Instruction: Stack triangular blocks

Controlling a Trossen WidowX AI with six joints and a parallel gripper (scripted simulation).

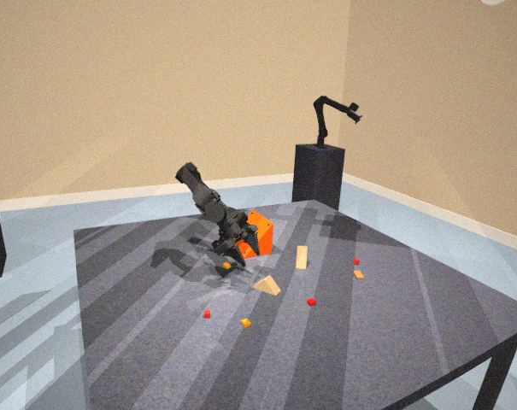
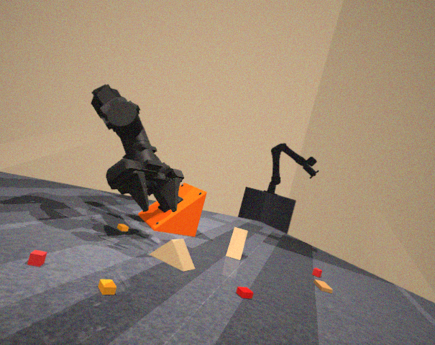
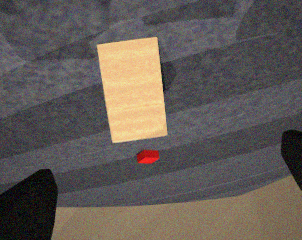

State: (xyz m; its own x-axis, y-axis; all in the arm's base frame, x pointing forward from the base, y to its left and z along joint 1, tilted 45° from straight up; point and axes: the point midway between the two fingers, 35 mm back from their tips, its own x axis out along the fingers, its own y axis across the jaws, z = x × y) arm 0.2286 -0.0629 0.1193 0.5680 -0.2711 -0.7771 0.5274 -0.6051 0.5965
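My gripper tip is now 60 mm short of the triangular block, 60 mm above it and 20 mm to the right of it.
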